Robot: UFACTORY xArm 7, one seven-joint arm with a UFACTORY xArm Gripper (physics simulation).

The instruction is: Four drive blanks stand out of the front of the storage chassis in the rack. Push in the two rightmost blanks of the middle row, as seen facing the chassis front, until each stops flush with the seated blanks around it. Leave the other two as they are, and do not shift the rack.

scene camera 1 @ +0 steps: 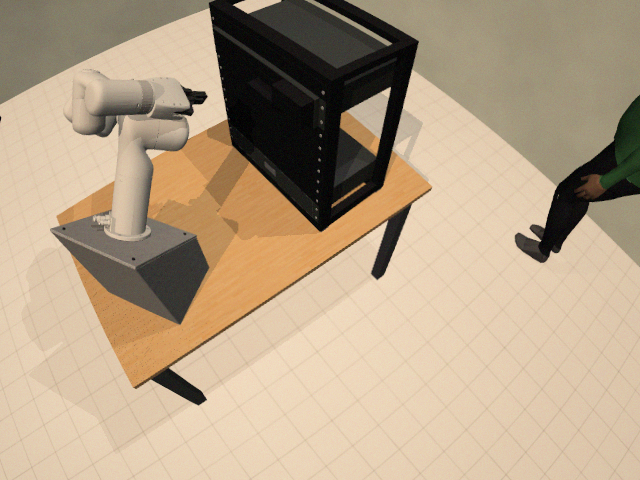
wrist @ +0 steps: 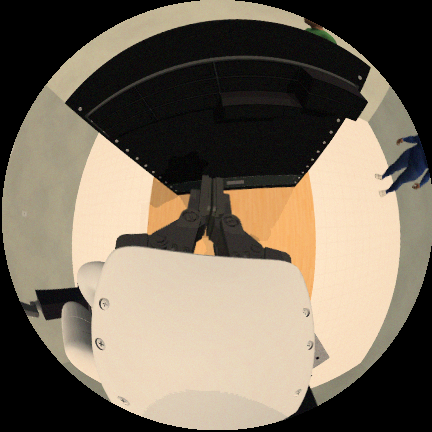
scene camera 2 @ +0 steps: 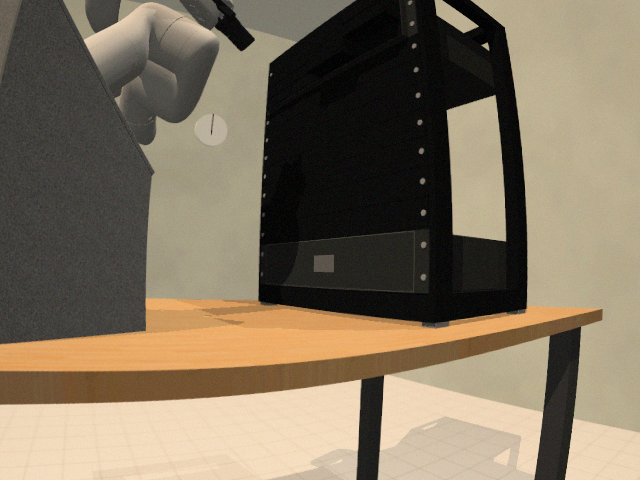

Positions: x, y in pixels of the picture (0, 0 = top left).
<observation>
black rack: scene camera 1 286, 79; wrist; scene camera 2
same spot on black rack: (wrist: 256, 103) = (scene camera 2: 319, 52)
</observation>
